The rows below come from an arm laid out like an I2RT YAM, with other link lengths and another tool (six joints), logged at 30 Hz.
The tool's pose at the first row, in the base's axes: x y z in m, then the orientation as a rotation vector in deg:
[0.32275, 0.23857, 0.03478, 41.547, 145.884, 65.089]
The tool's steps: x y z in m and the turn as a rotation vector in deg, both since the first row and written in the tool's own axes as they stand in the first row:
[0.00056, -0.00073, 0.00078, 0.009, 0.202, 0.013]
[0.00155, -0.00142, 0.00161, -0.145, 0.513, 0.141]
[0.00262, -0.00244, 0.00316, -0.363, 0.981, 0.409]
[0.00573, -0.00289, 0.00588, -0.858, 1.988, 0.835]
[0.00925, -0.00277, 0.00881, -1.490, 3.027, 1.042]
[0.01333, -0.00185, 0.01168, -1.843, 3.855, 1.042]
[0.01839, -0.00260, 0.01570, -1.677, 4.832, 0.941]
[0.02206, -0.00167, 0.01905, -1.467, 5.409, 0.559]
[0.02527, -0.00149, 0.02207, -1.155, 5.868, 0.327]
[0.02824, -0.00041, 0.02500, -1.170, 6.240, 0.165]
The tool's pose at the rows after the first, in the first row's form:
[0.32236, 0.23894, 0.03370, 41.488, 146.056, 65.213]
[0.32165, 0.23960, 0.03260, 41.504, 146.185, 65.638]
[0.32106, 0.24055, 0.03078, 41.632, 146.383, 66.287]
[0.31944, 0.24366, 0.02854, 41.695, 146.794, 67.671]
[0.31776, 0.24744, 0.02658, 41.408, 147.134, 69.176]
[0.31585, 0.25195, 0.02524, 40.986, 147.529, 70.145]
[0.31304, 0.25674, 0.02186, 40.488, 148.456, 70.560]
[0.31168, 0.26133, 0.02022, 39.773, 149.118, 70.563]
[0.31032, 0.26504, 0.01826, 39.337, 149.751, 70.413]
[0.30942, 0.26907, 0.01704, 38.952, 150.050, 70.623]

